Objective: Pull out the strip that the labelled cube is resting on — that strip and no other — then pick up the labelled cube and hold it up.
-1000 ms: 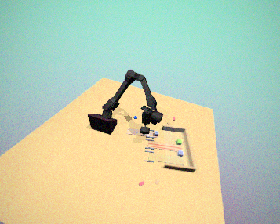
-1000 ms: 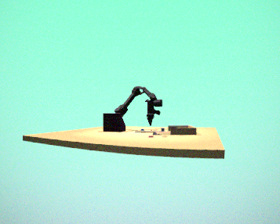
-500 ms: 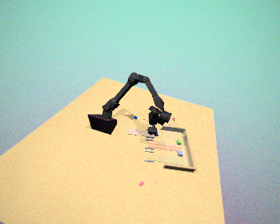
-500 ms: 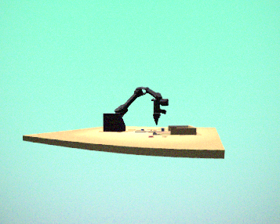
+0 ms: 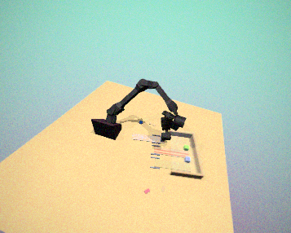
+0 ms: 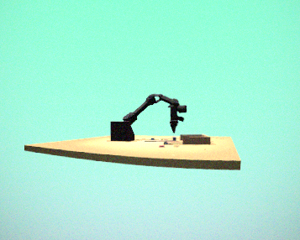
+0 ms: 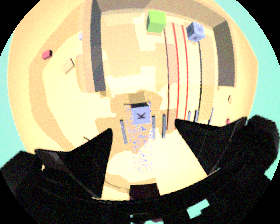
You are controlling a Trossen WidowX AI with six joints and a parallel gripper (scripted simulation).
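The pale speckled strip is 10 cm behind my gripper tip, 6 cm below it and 2 cm to the right of it.
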